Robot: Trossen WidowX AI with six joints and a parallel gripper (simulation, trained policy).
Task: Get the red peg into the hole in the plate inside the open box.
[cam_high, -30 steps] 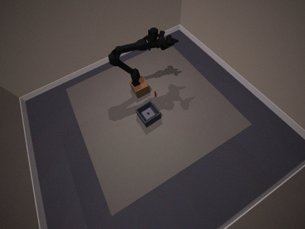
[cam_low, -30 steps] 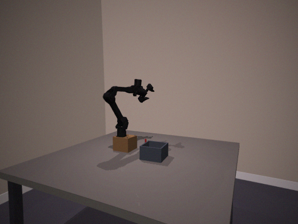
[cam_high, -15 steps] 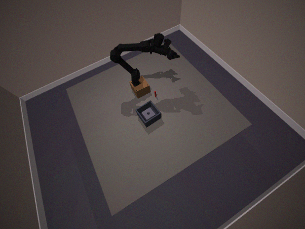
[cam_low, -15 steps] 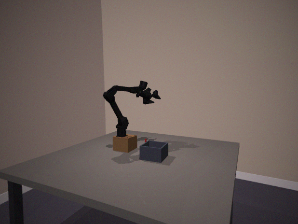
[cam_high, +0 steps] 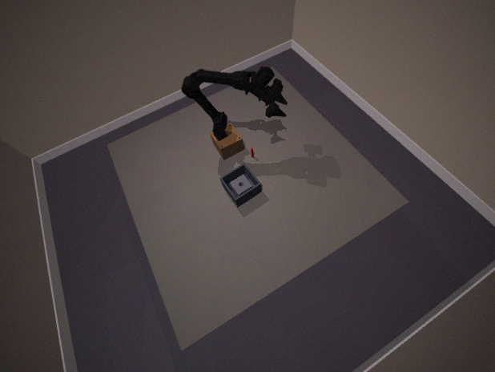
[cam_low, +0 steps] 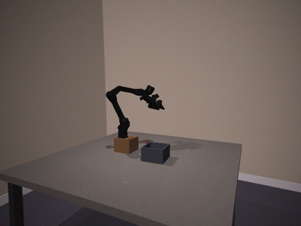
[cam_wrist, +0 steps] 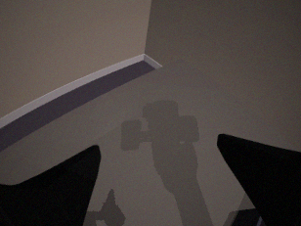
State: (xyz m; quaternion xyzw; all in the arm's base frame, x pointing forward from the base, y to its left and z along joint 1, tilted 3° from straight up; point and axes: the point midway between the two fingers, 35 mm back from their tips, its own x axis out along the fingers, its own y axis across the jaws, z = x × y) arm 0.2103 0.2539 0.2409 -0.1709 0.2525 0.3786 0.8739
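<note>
Now: gripper tip 280 mm above the red peg, 180 mm to the left of it and 60 mm past it. From my gripper tip the other things lie so: dark box: 350 mm to the right, 290 mm below, 80 mm ahead; then light plate: 350 mm to the right, 270 mm below, 80 mm ahead.
</note>
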